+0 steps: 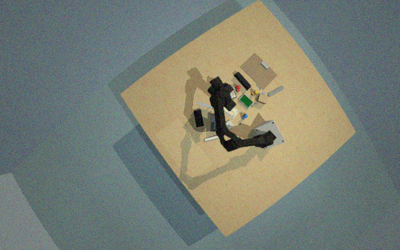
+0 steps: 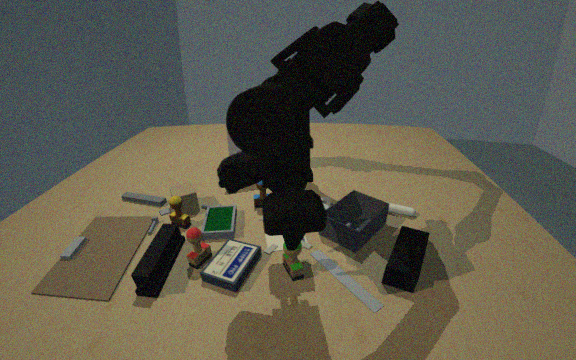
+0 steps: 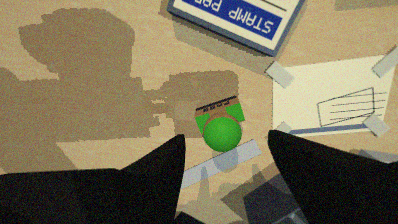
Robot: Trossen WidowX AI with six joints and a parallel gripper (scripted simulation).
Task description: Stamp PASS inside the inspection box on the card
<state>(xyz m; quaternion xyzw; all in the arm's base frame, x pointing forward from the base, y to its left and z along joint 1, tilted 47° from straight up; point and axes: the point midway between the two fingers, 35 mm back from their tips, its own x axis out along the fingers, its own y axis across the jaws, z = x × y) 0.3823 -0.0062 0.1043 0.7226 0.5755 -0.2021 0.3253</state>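
Right now my gripper tip is 50 mm above the green-knobbed stamp. The rest, counted from my gripper tip: grey ruler strip: 20 mm ahead, 80 mm to the left, 70 mm below; then red-knobbed stamp: 20 mm behind, 150 mm to the right, 50 mm below; then white card: 100 mm behind, 10 mm to the right, 70 mm below.
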